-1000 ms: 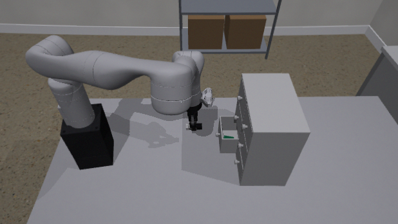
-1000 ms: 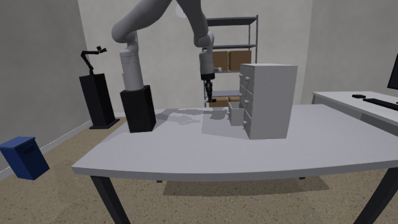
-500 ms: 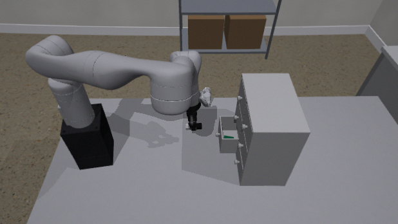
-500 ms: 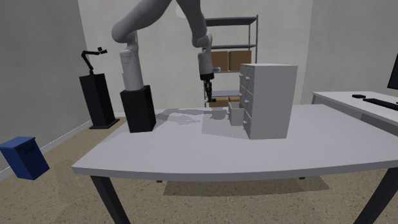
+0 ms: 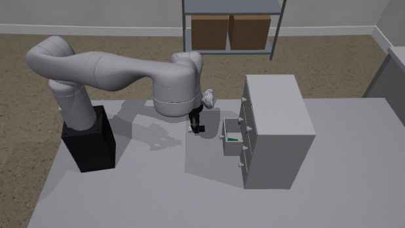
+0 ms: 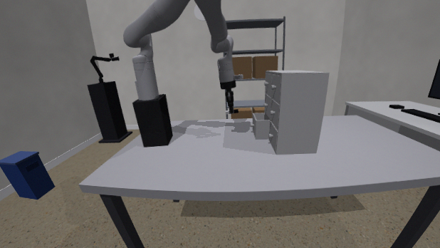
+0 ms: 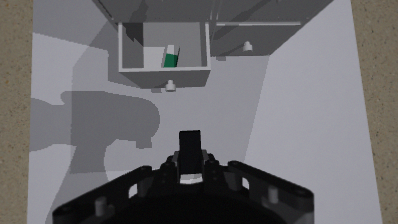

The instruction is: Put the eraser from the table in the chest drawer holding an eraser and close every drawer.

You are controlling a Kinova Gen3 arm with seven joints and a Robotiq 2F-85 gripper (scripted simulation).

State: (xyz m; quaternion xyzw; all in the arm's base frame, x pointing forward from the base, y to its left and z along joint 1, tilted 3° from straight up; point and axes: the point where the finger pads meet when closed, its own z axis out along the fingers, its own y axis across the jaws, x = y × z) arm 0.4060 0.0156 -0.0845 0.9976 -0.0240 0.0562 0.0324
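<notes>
My gripper is now 10 mm above the black-and-white eraser. Also, from my hand: green eraser: 180 mm ahead, 20 mm to the left, 140 mm below; then red thing: 210 mm ahead, 130 mm to the right, 140 mm below.
</notes>
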